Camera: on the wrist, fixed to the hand. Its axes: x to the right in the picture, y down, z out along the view.
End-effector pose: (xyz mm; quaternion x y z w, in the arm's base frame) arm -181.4 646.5 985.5 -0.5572 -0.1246 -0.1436 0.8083
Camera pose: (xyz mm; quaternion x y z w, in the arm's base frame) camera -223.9 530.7 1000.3 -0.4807 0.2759 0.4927 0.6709
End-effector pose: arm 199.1 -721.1 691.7 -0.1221 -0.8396 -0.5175 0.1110
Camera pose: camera 205.6 -843.6 672.0 -0.6991 -0.5132 -0.2758 0.4145
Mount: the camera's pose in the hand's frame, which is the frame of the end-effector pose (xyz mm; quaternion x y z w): -23.3 -67.7 -101.5 0.0070 -0.0370 0.7082 0.7050
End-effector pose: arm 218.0 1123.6 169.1 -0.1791 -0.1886 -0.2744 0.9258
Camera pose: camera 186.4 1036.5 86.3 -0.2635 -0.0423 0.4701 0.8413
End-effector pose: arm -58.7 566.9 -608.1 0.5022 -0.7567 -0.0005 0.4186
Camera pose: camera 60.5 593.7 -585.4 -0.1789 -0.9046 0.2828 0.2640
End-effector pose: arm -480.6 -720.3 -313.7 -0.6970 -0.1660 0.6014 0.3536
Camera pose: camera -375.6 -718.3 -247.3 0.5842 -0.3677 -0.7013 0.1779
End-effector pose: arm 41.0 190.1 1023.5 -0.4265 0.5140 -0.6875 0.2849
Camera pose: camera -34.1 277.5 1070.0 0.0399 0.6491 -0.2708 0.7098
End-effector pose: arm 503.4 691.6 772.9 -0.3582 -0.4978 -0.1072 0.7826
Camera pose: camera 528.0 570.7 758.5 -0.6035 -0.1270 0.4954 0.6117
